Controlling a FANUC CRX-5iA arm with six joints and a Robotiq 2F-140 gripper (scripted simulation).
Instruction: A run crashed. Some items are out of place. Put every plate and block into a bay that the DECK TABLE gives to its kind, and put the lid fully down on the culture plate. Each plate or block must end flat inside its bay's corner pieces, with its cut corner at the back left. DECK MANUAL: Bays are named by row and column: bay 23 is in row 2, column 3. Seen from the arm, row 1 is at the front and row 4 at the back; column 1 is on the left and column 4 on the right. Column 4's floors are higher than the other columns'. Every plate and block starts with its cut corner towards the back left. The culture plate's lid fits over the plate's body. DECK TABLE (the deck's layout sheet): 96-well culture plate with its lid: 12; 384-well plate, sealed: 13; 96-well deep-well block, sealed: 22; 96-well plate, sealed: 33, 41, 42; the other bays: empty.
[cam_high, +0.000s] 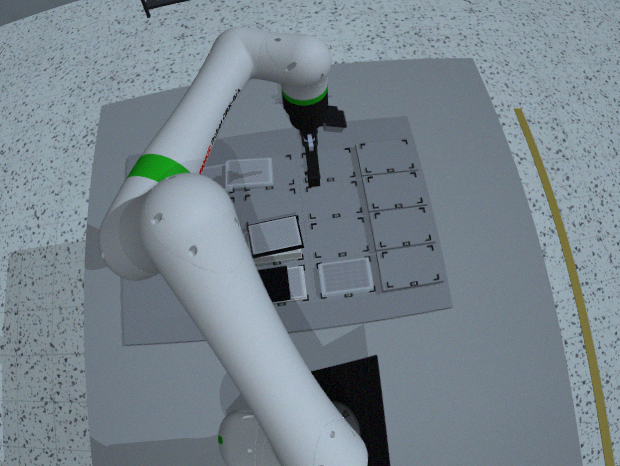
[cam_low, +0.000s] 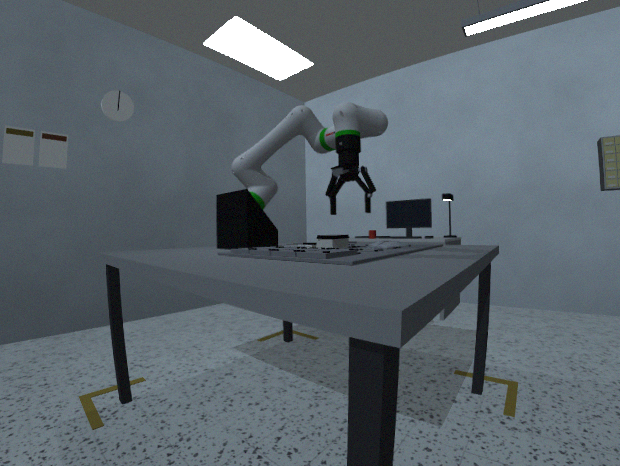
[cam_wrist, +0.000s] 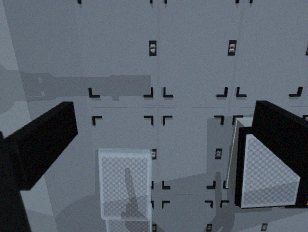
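The black lid lies 280 mm behind my hand, 130 mm below it and 120 mm to the left of it. Round my hand: 96-well plate: 170 mm to the left, 130 mm below, 40 mm ahead; deep-well block: 170 mm behind, 120 mm below, 100 mm to the left; dark-sided plate: 160 mm behind, 90 mm to the left, 90 mm below.
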